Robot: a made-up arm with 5 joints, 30 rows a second.
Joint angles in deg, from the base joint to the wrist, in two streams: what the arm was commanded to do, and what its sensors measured. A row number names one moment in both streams.
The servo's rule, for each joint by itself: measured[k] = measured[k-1] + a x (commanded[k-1-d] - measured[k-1]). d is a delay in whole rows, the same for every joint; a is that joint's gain. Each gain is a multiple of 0.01, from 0.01 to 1. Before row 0 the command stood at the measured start. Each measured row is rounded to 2 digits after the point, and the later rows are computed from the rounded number. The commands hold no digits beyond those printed.
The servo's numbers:
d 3
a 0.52 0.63 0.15 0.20 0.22
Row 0, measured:
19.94 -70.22 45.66 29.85 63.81
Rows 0 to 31, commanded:
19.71 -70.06 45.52 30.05 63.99
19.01 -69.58 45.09 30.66 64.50
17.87 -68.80 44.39 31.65 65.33
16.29 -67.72 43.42 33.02 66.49
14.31 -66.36 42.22 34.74 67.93
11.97 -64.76 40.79 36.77 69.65
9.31 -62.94 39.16 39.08 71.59
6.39 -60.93 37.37 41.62 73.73
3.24 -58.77 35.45 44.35 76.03
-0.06 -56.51 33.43 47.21 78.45
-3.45 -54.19 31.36 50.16 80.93
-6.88 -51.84 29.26 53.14 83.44
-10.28 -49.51 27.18 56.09 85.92
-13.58 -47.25 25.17 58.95 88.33
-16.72 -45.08 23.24 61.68 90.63
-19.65 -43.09 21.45 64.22 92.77
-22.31 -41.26 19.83 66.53 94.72
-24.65 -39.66 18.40 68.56 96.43
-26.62 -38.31 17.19 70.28 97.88
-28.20 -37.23 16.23 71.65 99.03
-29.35 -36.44 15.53 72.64 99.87
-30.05 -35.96 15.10 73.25 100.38
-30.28 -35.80 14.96 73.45 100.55
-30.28 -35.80 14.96 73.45 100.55
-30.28 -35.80 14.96 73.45 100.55
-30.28 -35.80 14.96 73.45 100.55
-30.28 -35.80 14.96 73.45 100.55
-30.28 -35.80 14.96 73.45 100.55
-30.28 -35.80 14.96 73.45 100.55
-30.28 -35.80 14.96 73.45 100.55
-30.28 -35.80 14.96 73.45 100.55
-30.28 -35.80 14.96 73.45 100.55
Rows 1 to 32, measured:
19.94 -70.22 45.66 29.85 63.81
19.94 -70.22 45.66 29.85 63.81
19.94 -70.22 45.66 29.85 63.81
19.82 -70.12 45.64 29.89 63.85
19.40 -69.78 45.56 30.04 63.99
18.60 -69.16 45.38 30.36 64.28
17.40 -68.25 45.09 30.89 64.77
15.79 -67.06 44.66 31.66 65.47
13.80 -65.61 44.08 32.68 66.39
11.47 -63.93 43.34 33.96 67.53
8.83 -62.04 42.44 35.49 68.89
5.92 -59.98 41.39 37.26 70.46
2.81 -57.79 40.20 39.25 72.22
-0.45 -55.52 38.87 41.43 74.14
-3.79 -53.20 37.43 43.77 76.19
-7.16 -50.88 35.89 46.23 78.33
-10.50 -48.59 34.28 48.77 80.53
-13.73 -46.38 32.62 51.35 82.75
-16.81 -44.31 30.94 53.92 84.95
-19.67 -42.39 29.27 56.44 87.10
-22.26 -40.67 27.64 58.86 89.15
-24.53 -39.18 26.07 61.14 91.07
-26.44 -37.95 24.59 63.24 92.82
-27.95 -37.00 23.23 65.12 94.37
-29.04 -36.34 22.01 66.75 95.69
-29.68 -36.00 20.95 68.09 96.76
-29.99 -35.87 20.05 69.16 97.59
-30.14 -35.83 19.29 70.02 98.24
-30.21 -35.81 18.64 70.71 98.75
-30.25 -35.80 18.09 71.26 99.15
-30.27 -35.80 17.62 71.70 99.46
-30.28 -35.80 17.22 72.05 99.70

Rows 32 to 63, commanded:
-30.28 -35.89 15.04 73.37 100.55
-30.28 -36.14 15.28 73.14 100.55
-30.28 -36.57 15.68 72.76 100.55
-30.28 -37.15 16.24 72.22 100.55
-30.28 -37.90 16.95 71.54 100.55
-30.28 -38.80 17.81 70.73 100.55
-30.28 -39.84 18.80 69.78 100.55
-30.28 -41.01 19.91 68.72 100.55
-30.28 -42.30 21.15 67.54 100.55
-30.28 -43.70 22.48 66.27 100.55
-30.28 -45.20 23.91 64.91 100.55
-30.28 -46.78 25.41 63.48 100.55
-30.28 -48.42 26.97 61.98 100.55
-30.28 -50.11 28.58 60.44 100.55
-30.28 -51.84 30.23 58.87 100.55
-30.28 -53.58 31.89 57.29 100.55
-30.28 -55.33 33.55 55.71 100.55
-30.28 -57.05 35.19 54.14 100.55
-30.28 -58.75 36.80 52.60 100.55
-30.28 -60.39 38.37 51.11 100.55
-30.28 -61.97 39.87 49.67 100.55
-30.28 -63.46 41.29 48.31 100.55
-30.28 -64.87 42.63 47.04 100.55
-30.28 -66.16 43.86 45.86 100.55
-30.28 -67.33 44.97 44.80 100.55
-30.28 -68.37 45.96 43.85 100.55
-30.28 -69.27 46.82 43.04 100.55
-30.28 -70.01 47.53 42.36 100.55
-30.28 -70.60 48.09 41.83 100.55
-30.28 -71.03 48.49 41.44 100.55
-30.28 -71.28 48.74 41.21 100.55
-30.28 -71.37 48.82 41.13 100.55
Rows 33 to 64, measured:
-30.28 -35.80 16.88 72.33 99.89
-30.28 -35.80 16.59 72.55 100.04
-30.28 -35.80 16.35 72.73 100.15
-30.28 -35.86 16.15 72.86 100.24
-30.28 -36.04 16.02 72.92 100.31
-30.28 -36.37 15.97 72.89 100.36
-30.28 -36.86 16.01 72.76 100.40
-30.28 -37.52 16.15 72.52 100.43
-30.28 -38.33 16.40 72.16 100.46
-30.28 -39.28 16.76 71.68 100.48
-30.28 -40.37 17.23 71.09 100.50
-30.28 -41.59 17.82 70.38 100.51
-30.28 -42.92 18.52 69.56 100.52
-30.28 -44.36 19.33 68.63 100.53
-30.28 -45.88 20.24 67.60 100.53
-30.28 -47.48 21.25 66.48 100.53
-30.28 -49.14 22.35 65.27 100.53
-30.28 -50.84 23.53 63.99 100.53
-30.28 -52.57 24.78 62.65 100.53
-30.28 -54.31 26.10 61.26 100.53
-30.28 -56.04 27.46 59.84 100.53
-30.28 -57.75 28.86 58.39 100.53
-30.28 -59.41 30.29 56.93 100.53
-30.28 -61.02 31.73 55.48 100.53
-30.28 -62.56 33.16 54.05 100.53
-30.28 -64.02 34.58 52.65 100.53
-30.28 -65.37 35.97 51.29 100.53
-30.28 -66.60 37.32 49.99 100.53
-30.28 -67.72 38.62 48.76 100.53
-30.28 -68.70 39.85 47.62 100.53
-30.28 -69.53 41.00 46.57 100.53
-30.28 -70.20 42.06 45.62 100.53

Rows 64 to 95, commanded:
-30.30 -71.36 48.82 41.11 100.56
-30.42 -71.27 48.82 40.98 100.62
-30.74 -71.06 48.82 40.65 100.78
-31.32 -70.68 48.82 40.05 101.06
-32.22 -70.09 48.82 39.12 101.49
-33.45 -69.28 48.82 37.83 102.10
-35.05 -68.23 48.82 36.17 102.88
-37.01 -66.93 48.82 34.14 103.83
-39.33 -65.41 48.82 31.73 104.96
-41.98 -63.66 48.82 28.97 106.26
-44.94 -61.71 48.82 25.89 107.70
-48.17 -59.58 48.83 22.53 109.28
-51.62 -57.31 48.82 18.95 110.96
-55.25 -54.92 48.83 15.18 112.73
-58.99 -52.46 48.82 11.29 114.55
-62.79 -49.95 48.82 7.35 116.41
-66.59 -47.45 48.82 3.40 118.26
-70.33 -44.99 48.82 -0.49 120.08
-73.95 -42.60 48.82 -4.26 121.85
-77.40 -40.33 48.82 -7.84 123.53
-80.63 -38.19 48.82 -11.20 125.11
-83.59 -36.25 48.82 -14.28 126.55
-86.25 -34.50 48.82 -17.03 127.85
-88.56 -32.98 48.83 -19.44 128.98
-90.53 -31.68 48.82 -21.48 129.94
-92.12 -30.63 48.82 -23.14 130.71
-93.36 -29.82 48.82 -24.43 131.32
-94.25 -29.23 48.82 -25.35 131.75
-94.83 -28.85 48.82 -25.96 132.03
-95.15 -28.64 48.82 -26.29 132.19
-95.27 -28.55 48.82 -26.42 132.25
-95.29 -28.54 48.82 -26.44 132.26
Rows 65 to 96, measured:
-30.28 -70.72 43.02 44.78 100.53
-30.28 -71.07 43.88 44.07 100.53
-30.28 -71.26 44.62 43.48 100.53
-30.29 -71.32 45.25 43.01 100.54
-30.36 -71.29 45.79 42.60 100.56
-30.56 -71.15 46.24 42.21 100.61
-30.96 -70.85 46.63 41.78 100.71
-31.62 -70.37 46.96 41.25 100.88
-32.57 -69.68 47.24 40.57 101.15
-33.86 -68.77 47.48 39.69 101.53
-35.50 -67.61 47.68 38.58 102.04
-37.49 -66.22 47.85 37.21 102.68
-39.82 -64.61 48.00 35.56 103.47
-42.48 -62.78 48.12 33.63 104.40
-45.44 -60.76 48.23 31.41 105.47
-48.65 -58.59 48.32 28.92 106.68
-52.08 -56.28 48.40 26.17 108.01
-55.67 -53.87 48.46 23.19 109.45
-59.37 -51.40 48.51 20.02 110.98
-63.12 -48.91 48.56 16.70 112.58
-66.87 -46.44 48.60 13.26 114.23
-70.55 -44.02 48.63 9.76 115.91
-74.11 -41.70 48.66 6.24 117.59
-77.50 -39.49 48.68 2.75 119.24
-80.67 -37.45 48.70 -0.66 120.85
-83.57 -35.59 48.72 -3.93 122.39
-86.16 -33.95 48.74 -7.03 123.84
-88.43 -32.52 48.75 -9.92 125.18
-90.35 -31.33 48.76 -12.56 126.40
-91.92 -30.38 48.77 -14.93 127.48
-93.13 -29.66 48.78 -17.01 128.42
-94.01 -29.15 48.79 -18.80 129.21

